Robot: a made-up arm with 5 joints. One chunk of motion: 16 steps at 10 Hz.
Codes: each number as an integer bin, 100 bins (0 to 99) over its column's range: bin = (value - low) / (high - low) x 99, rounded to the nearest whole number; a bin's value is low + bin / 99 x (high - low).
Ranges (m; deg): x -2.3..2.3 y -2.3..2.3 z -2.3..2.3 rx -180..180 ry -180..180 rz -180..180
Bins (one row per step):
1: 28 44 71 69 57 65
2: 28 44 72 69 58 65
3: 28 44 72 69 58 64
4: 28 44 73 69 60 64
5: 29 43 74 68 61 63
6: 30 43 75 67 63 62
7: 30 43 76 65 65 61
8: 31 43 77 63 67 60
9: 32 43 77 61 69 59
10: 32 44 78 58 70 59
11: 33 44 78 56 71 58
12: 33 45 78 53 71 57
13: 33 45 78 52 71 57
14: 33 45 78 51 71 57
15: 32 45 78 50 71 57
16: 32 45 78 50 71 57
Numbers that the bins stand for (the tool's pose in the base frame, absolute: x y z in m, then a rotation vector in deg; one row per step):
1: -0.9990 -0.2556 0.9990 70.91 27.27 56.36
2: -0.9990 -0.2556 1.0455 70.91 30.91 56.36
3: -0.9990 -0.2556 1.0455 70.91 30.91 52.73
4: -0.9990 -0.2556 1.0919 70.91 38.18 52.73
5: -0.9525 -0.3020 1.1384 67.27 41.82 49.09
6: -0.9061 -0.3020 1.1848 63.64 49.09 45.45
7: -0.9061 -0.3020 1.2313 56.36 56.36 41.82
8: -0.8596 -0.3020 1.2778 49.09 63.64 38.18
9: -0.8131 -0.3020 1.2778 41.82 70.91 34.55
10: -0.8131 -0.2556 1.3242 30.91 74.55 34.55
11: -0.7667 -0.2556 1.3242 23.64 78.18 30.91
12: -0.7667 -0.2091 1.3242 12.73 78.18 27.27
13: -0.7667 -0.2091 1.3242 9.09 78.18 27.27
14: -0.7667 -0.2091 1.3242 5.45 78.18 27.27
15: -0.8131 -0.2091 1.3242 1.82 78.18 27.27
16: -0.8131 -0.2091 1.3242 1.82 78.18 27.27

